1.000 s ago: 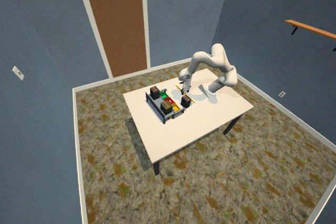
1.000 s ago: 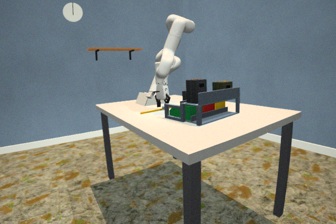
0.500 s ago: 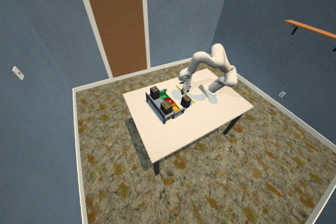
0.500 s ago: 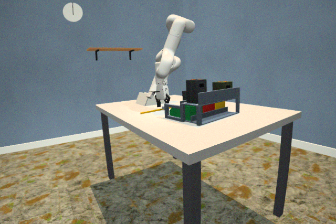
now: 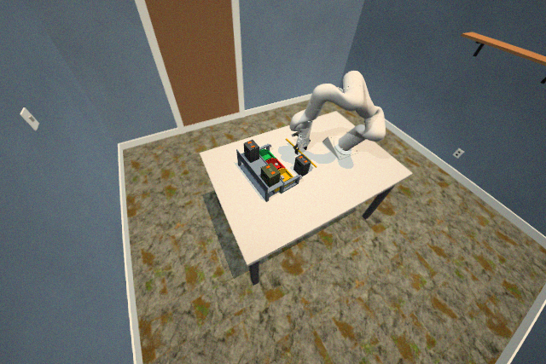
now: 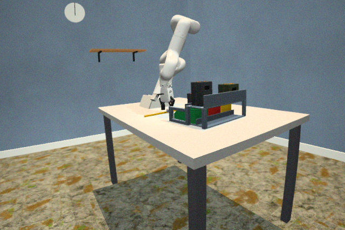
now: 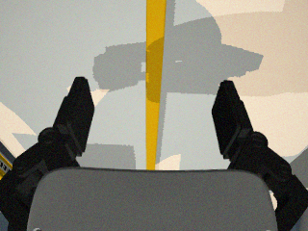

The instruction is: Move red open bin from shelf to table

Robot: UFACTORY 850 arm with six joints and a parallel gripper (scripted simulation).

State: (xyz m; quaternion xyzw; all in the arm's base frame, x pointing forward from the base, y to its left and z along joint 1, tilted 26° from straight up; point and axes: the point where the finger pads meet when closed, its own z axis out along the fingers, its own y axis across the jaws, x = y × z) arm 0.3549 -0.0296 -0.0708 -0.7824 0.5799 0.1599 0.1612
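Right now my hand is 2 cm above the thin yellow rod. Also, from my hand: green bin: 32 cm ahead, 2 cm to the left, 2 cm above; then black box: 8 cm ahead, 18 cm to the left, 4 cm above; then red bin: 28 cm ahead, 12 cm to the left, 2 cm above.
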